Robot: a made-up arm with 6 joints.
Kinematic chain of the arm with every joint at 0, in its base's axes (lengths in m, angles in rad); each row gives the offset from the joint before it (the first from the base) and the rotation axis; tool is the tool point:
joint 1: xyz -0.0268 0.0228 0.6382 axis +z
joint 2: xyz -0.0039 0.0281 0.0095 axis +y
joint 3: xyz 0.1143 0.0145 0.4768 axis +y
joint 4: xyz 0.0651 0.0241 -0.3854 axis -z
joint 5: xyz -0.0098 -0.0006 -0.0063 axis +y
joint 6: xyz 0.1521 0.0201 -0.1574 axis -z
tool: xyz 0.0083 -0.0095 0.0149
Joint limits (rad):
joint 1: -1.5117..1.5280
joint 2: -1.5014..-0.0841
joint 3: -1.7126..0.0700
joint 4: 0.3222..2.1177
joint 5: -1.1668..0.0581
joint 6: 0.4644..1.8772
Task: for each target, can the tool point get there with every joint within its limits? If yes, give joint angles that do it. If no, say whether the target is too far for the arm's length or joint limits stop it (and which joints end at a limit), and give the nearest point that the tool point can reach.
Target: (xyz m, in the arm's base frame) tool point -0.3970 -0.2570 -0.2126
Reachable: no: joint limits stop it (at a limit: joint 1, joint 2, joint 3, joint 5, joint 6) | nearest point -0.0834 -0.1541 0.5908 | short by 0.869 m
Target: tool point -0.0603 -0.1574 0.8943
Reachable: yes | joints -1.0938 -0.5322 -0.3858 1.9760 -0.9092 1.6109
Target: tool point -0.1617 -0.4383 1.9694
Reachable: no: too far | nearest point -0.1208 -0.2984 1.5651 | short by 0.430 m
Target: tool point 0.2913 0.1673 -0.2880
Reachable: no: joint limits stop it (at a limit: joint 2, joint 3, joint 4, joint 5, joint 6) | nearest point 0.2250 0.1372 0.5923 | short by 0.883 m
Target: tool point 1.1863 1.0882 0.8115
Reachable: no: too far | nearest point 0.4513 0.4427 1.0148 | short by 0.999 m
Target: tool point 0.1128 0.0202 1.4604
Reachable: yes | joints 0.2170 -0.6200 -1.2782 0.5638 -0.6071 0.6811
